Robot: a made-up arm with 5 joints. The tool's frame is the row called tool.
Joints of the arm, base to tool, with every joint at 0 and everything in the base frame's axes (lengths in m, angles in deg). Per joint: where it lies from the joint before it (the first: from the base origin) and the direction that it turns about. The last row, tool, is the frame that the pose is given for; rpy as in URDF.
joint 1: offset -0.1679 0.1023 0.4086 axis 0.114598 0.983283 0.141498
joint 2: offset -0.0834 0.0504 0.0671 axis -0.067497 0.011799 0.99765
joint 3: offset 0.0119 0.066 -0.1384 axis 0 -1 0
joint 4: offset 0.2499 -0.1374 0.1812 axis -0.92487 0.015 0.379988
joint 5: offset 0.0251 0.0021 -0.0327 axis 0 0 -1
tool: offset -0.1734 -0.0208 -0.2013 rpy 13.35 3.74 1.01
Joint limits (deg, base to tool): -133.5..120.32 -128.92..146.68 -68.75..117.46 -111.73..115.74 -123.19..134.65
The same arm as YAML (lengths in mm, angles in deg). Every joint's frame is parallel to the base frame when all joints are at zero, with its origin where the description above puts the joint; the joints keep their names.
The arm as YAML. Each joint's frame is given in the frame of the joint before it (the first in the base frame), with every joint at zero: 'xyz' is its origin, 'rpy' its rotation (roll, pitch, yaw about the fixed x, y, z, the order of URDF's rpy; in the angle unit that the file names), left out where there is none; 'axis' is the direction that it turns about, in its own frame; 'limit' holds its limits. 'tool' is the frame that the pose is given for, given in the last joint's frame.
units:
  length: mm
  angle: deg
joints:
  - name: joint 1
    type: revolute
    origin:
      xyz: [-167.9, 102.3, 408.6]
    axis: [0.114598, 0.983283, 0.141498]
    limit:
      lower: -133.5
      upper: 120.32
  - name: joint 2
    type: revolute
    origin:
      xyz: [-83.4, 50.4, 67.1]
    axis: [-0.067503, 0.011801, 0.997649]
    limit:
      lower: -128.92
      upper: 146.68
  - name: joint 3
    type: revolute
    origin:
      xyz: [11.9, 66.0, -138.4]
    axis: "-y"
    limit:
      lower: -68.75
      upper: 117.46
  - name: joint 4
    type: revolute
    origin:
      xyz: [249.9, -137.4, 181.2]
    axis: [-0.92487, 0.015, 0.379988]
    limit:
      lower: -111.73
      upper: 115.74
  - name: joint 5
    type: revolute
    origin:
      xyz: [25.1, 2.1, -32.7]
    axis: "-z"
    limit:
      lower: -123.19
      upper: 134.65
tool:
  origin:
    xyz: [-173.4, -20.8, -201.3]
    rpy: [13.35, 3.74, 1.01]

